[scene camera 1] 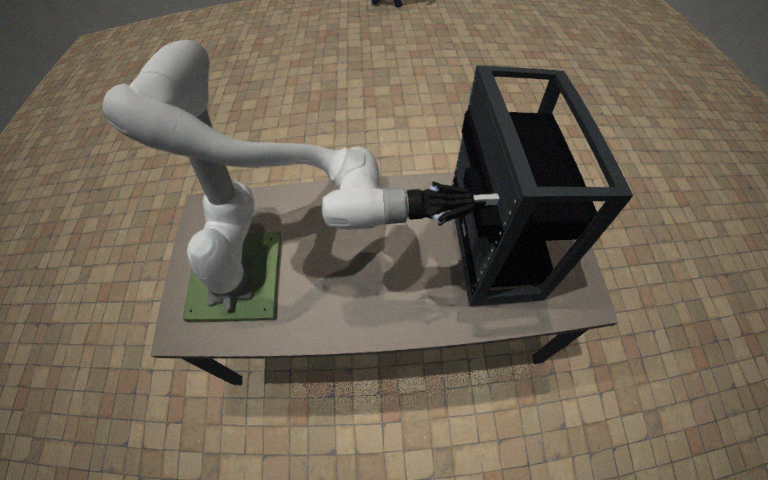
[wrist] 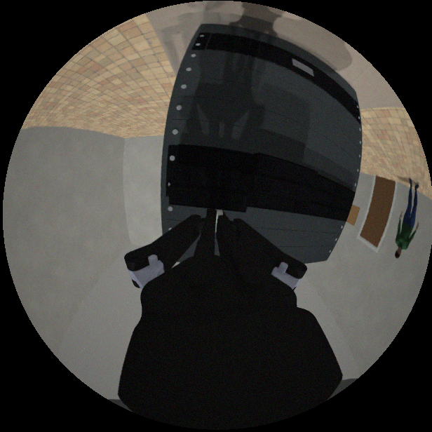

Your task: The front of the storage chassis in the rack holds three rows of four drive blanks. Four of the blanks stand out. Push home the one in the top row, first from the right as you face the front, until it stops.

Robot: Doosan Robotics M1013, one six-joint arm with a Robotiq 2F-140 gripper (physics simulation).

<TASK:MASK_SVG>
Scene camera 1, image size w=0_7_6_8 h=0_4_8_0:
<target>my gripper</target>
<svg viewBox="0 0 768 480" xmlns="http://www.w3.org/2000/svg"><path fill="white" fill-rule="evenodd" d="M408 218L410 220L425 217L434 218L438 222L437 224L441 226L447 221L471 214L474 206L497 205L499 196L498 194L474 195L473 192L469 192L469 189L443 185L433 181L429 189L407 191L409 202Z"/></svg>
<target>dark rack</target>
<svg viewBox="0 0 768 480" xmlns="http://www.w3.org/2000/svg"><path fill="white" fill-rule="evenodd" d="M476 66L468 111L465 112L462 140L452 186L469 189L469 192L473 192L474 195L498 194L499 201L497 205L474 206L471 214L455 219L469 306L543 301L604 233L631 200L633 194L605 139L565 71ZM531 285L529 288L489 290L494 287ZM577 239L553 269L546 241ZM593 201L605 201L605 203L597 212ZM560 92L579 124L609 187L586 187L567 142L552 114ZM494 77L549 80L538 112L508 112Z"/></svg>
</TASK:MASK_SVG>
